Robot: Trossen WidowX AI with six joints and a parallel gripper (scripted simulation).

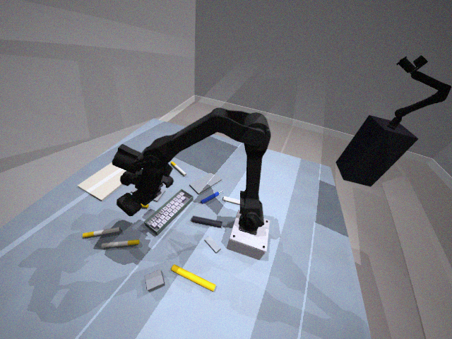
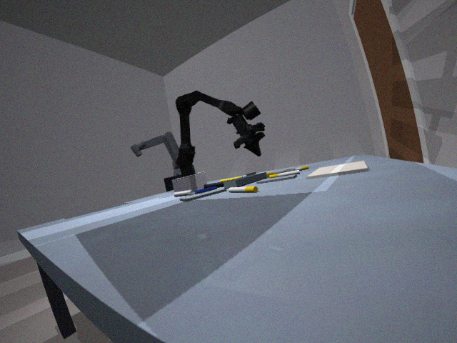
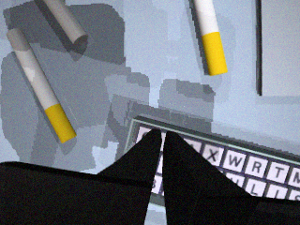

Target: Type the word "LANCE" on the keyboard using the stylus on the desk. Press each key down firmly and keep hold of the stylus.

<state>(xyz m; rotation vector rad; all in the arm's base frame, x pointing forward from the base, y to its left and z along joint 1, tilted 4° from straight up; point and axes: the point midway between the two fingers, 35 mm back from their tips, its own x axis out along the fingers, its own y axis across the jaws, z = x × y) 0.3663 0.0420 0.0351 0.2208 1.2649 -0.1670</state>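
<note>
Right now the blue stylus is 22 cm behind my gripper tip, 20 cm to the right of it and 10 cm below it. Also, from my gripper tip: grey block 19 cm to the left, 13 cm behind, 9 cm below; then dark cylinder 22 cm behind, 9 cm below, 5 cm to the right; then grey card 12 cm to the right, 10 cm below, 8 cm ahead.
</note>
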